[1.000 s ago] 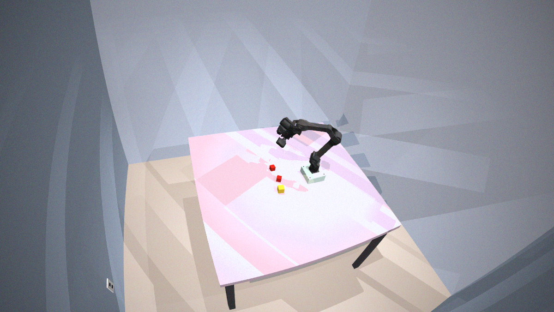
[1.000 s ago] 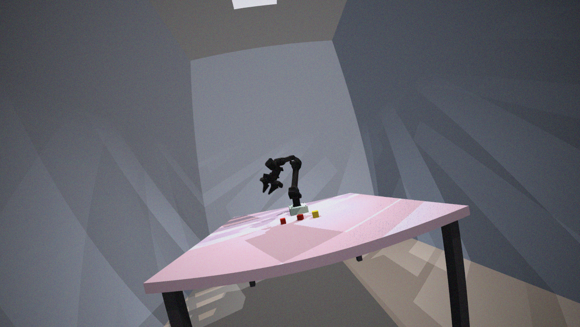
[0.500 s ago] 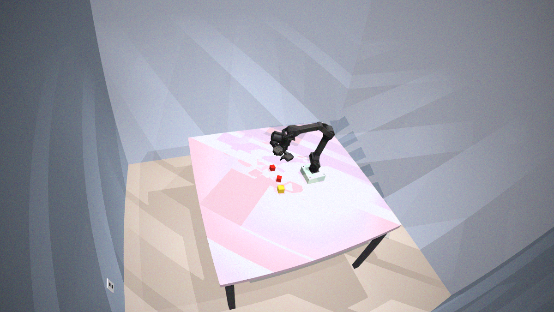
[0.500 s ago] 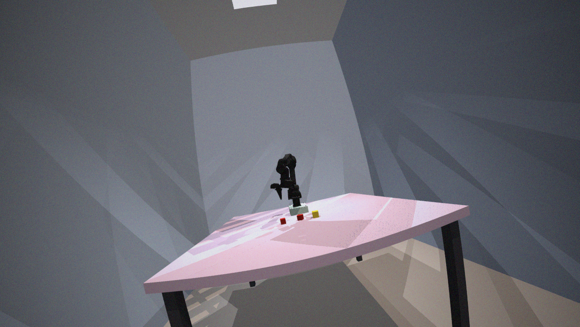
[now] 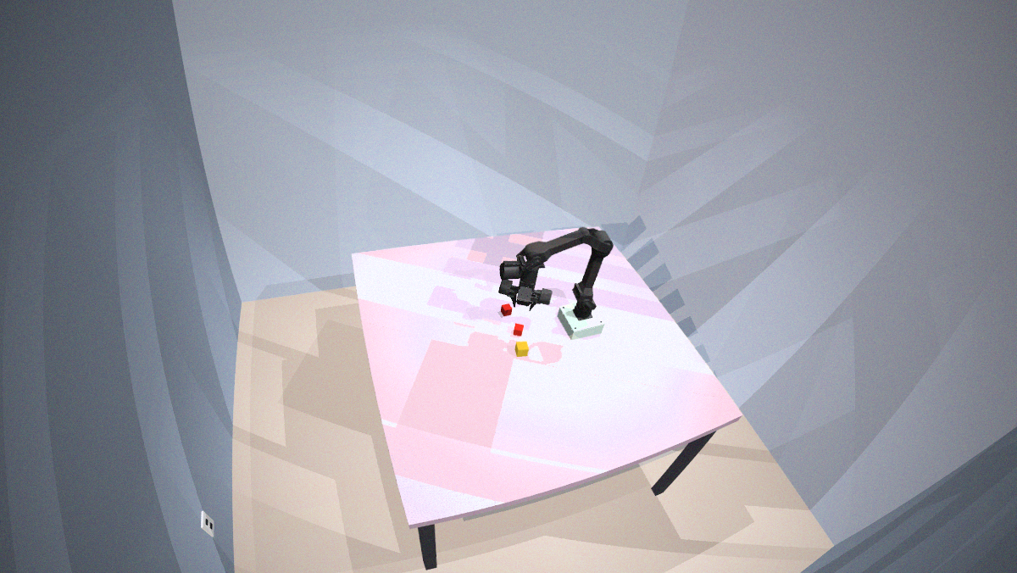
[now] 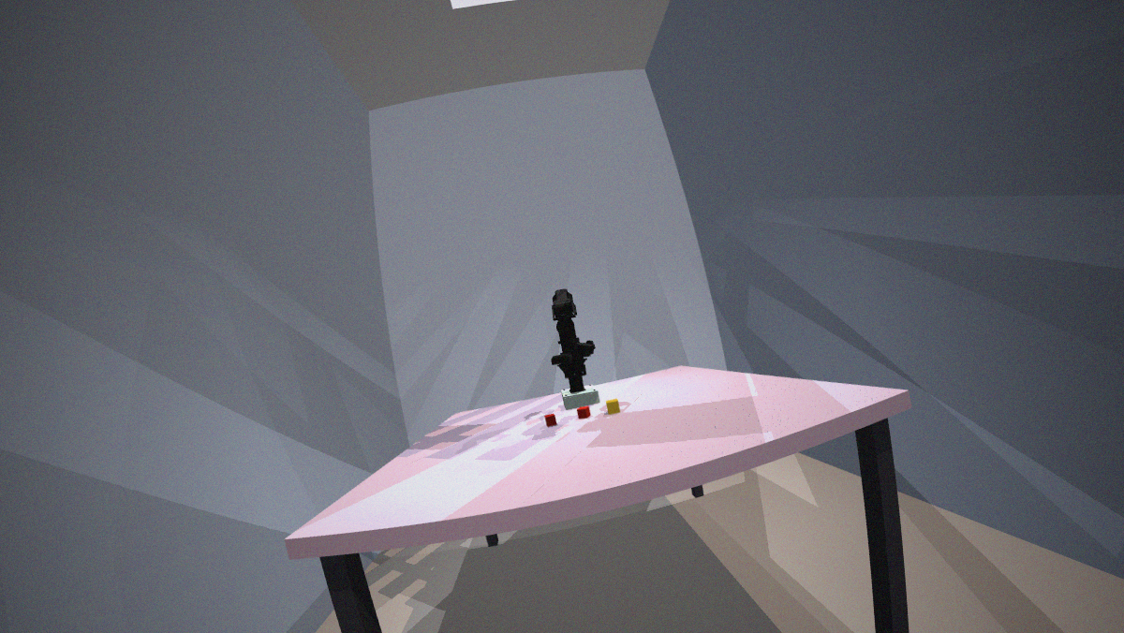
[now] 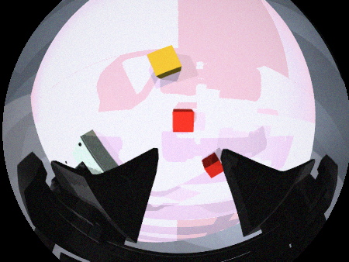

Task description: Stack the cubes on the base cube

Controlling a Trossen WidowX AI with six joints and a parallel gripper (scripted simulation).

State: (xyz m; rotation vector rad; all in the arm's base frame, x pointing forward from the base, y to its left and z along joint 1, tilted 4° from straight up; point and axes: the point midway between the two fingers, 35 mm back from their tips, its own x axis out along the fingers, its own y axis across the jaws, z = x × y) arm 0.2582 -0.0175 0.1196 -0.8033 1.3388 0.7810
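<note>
The yellow cube is 11 cm below my gripper tip, 10 cm to the left of it and 2 cm ahead of it.
</note>
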